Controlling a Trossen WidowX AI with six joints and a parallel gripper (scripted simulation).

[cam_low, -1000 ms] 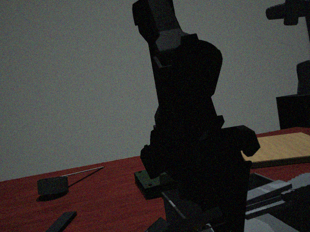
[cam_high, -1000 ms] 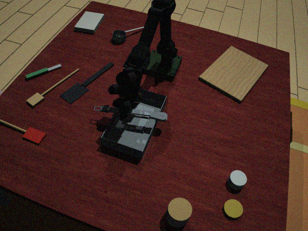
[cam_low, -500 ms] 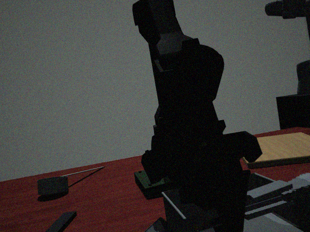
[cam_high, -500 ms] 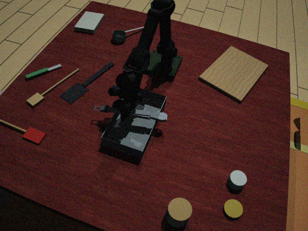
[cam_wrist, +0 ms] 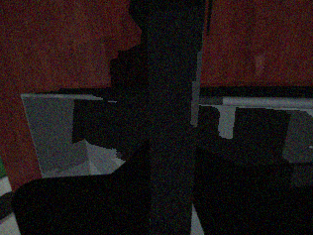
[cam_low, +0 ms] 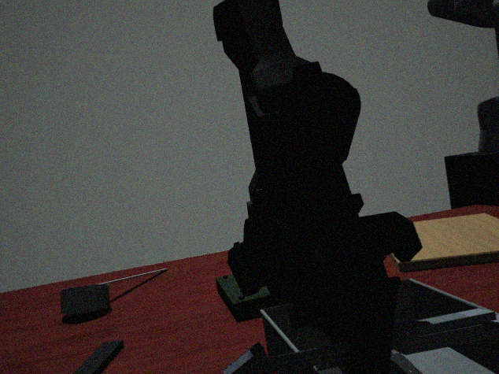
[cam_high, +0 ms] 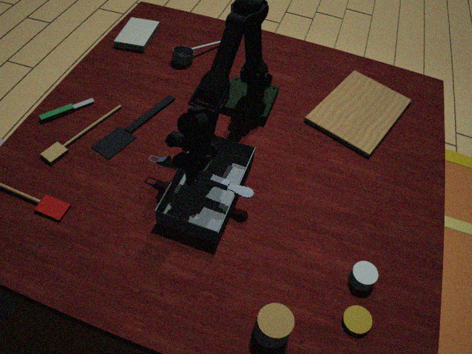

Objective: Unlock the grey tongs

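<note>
My gripper tip is 2 cm past the roasting tin and 4 cm to the right of it. Also, from my gripper tip: black spatula (15 cm behind, 26 cm to the right, 3 cm below); then red spatula (21 cm ahead, 37 cm to the right, 2 cm below); then wooden board (55 cm behind, 38 cm to the left, 2 cm below).
</note>
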